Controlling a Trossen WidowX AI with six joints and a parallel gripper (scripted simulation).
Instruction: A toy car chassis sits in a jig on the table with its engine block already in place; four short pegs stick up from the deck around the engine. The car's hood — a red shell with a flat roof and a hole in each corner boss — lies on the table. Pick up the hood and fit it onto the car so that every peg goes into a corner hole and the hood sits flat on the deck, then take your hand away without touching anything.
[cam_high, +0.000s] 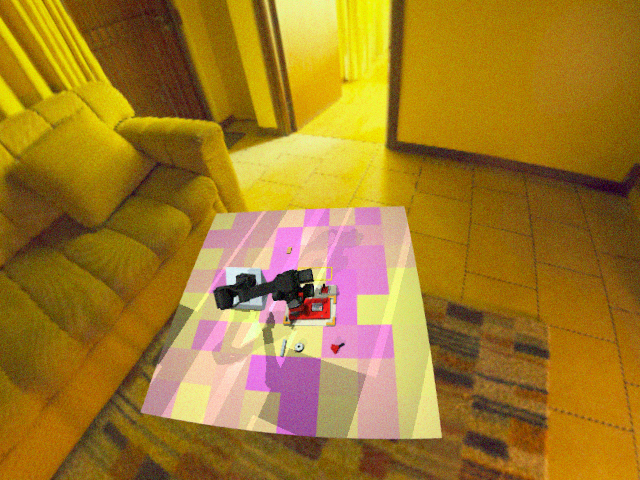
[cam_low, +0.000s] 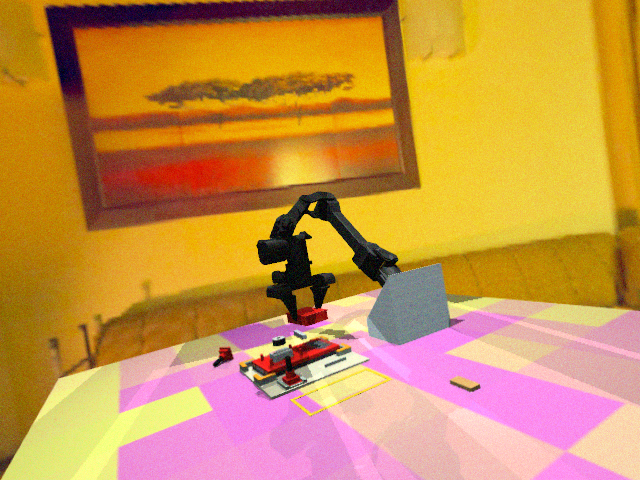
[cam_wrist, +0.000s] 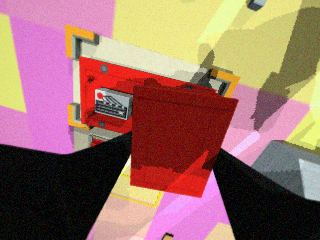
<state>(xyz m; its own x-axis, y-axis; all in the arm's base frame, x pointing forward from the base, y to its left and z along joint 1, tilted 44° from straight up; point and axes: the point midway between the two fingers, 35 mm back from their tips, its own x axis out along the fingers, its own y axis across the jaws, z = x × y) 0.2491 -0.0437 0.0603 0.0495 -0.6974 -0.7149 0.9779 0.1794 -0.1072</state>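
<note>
Now: gripper tip 60 mm short of the jig, 30 mm to the right of it and 90 mm above it. Also, from my gripper tip: red hood: 10 mm above; then orange block: 130 mm behind, 380 mm to the left, 100 mm below; then grey rod: 40 mm behind, 200 mm to the right, 100 mm below.
</note>
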